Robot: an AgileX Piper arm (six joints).
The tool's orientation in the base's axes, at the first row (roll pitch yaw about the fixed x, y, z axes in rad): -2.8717, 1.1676, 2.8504
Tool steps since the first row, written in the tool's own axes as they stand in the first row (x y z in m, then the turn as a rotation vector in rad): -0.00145, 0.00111, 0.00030, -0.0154, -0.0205, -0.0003; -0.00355, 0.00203, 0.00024, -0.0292, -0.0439, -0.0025; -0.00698, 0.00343, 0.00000, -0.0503, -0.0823, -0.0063; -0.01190, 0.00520, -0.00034, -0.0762, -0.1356, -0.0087; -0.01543, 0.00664, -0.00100, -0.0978, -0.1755, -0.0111; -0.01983, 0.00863, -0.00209, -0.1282, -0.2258, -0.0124; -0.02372, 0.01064, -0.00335, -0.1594, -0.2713, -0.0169; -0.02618, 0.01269, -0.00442, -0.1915, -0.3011, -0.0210; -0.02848, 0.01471, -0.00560, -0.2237, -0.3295, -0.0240; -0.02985, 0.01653, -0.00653, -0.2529, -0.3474, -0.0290; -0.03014, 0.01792, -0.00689, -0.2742, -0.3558, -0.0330; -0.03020, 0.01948, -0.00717, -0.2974, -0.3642, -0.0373
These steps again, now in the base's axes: 0.00134, 0.00063, 0.00110, -0.0049, -0.0191, 0.0164; 0.00256, 0.00121, 0.00296, -0.0134, -0.0395, 0.0324; 0.00438, 0.00214, 0.00606, -0.0281, -0.0726, 0.0573; 0.00687, 0.00327, 0.01053, -0.0475, -0.1198, 0.0876; 0.00842, 0.00443, 0.01388, -0.0616, -0.1550, 0.1125; 0.01025, 0.00619, 0.01813, -0.0769, -0.2007, 0.1462; 0.01177, 0.00811, 0.02197, -0.0920, -0.2407, 0.1814; 0.01292, 0.01013, 0.02442, -0.0983, -0.2676, 0.2156; 0.01390, 0.01219, 0.02678, -0.1030, -0.2940, 0.2493; 0.01463, 0.01406, 0.02820, -0.1051, -0.3100, 0.2799; 0.01517, 0.01540, 0.02845, -0.1045, -0.3175, 0.3019; 0.01578, 0.01687, 0.02845, -0.1034, -0.3251, 0.3258
